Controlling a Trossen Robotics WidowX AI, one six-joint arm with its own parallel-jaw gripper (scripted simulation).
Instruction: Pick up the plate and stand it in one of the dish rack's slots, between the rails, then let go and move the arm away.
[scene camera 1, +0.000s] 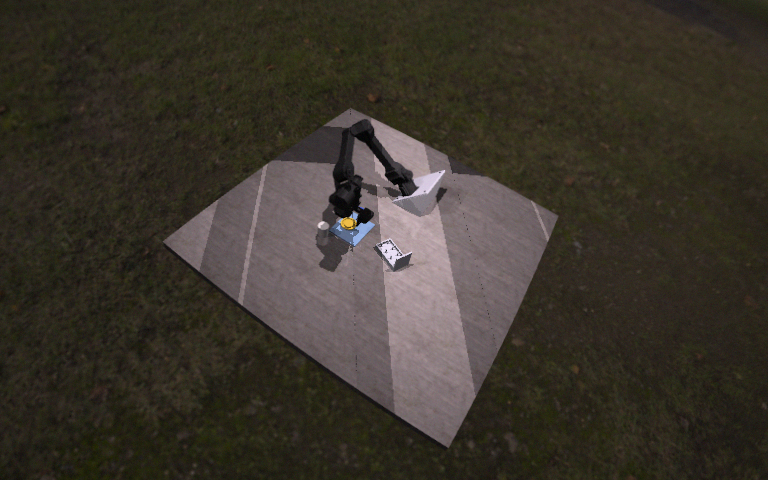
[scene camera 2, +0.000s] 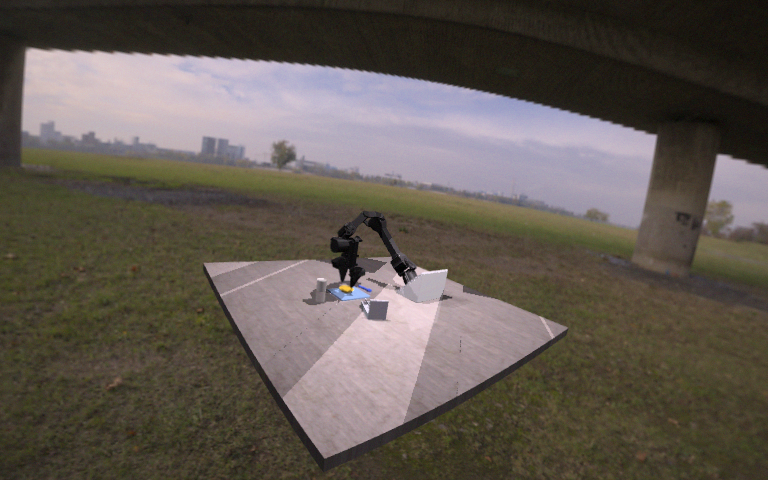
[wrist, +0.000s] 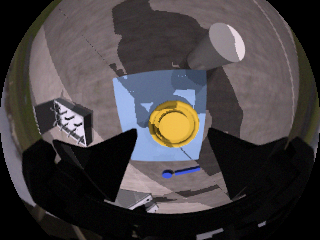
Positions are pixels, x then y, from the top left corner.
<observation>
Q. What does my gripper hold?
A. Nothing.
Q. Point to a white cup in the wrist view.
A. At 221, 44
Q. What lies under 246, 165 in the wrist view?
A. My gripper.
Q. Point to a grey dish rack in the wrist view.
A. At 77, 123
</observation>
